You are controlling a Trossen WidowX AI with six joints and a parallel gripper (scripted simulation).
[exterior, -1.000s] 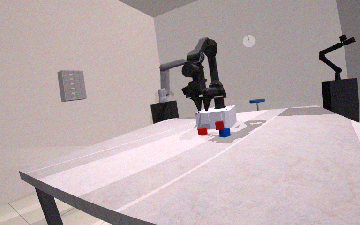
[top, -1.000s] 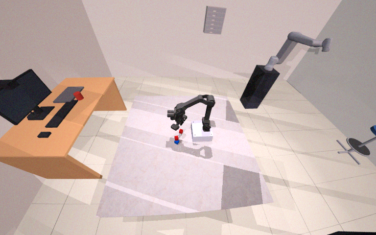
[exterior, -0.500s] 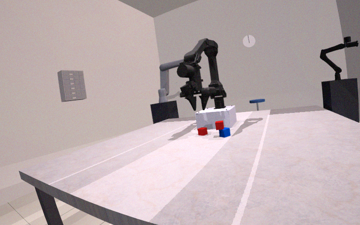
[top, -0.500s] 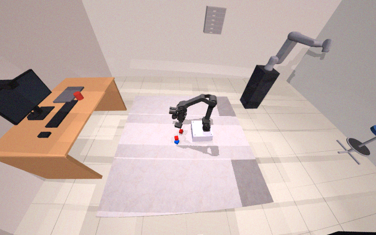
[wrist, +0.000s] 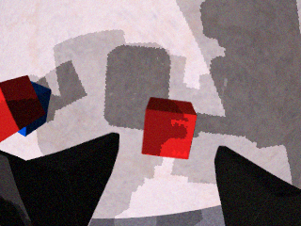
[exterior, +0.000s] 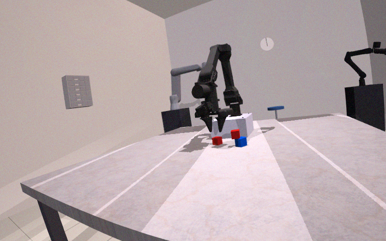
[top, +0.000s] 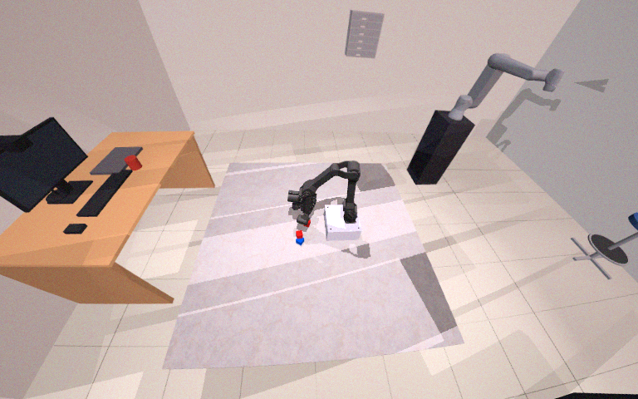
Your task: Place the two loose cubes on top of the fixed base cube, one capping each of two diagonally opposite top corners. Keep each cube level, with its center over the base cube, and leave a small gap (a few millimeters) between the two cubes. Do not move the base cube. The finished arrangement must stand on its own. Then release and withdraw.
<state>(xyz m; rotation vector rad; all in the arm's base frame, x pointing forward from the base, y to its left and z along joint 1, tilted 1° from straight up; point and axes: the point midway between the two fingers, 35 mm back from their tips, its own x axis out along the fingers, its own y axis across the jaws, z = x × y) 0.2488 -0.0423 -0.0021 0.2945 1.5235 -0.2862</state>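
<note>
Right now my gripper tip is 120 mm to the right of the blue base cube, 40 mm short of it and 40 mm above it.
</note>
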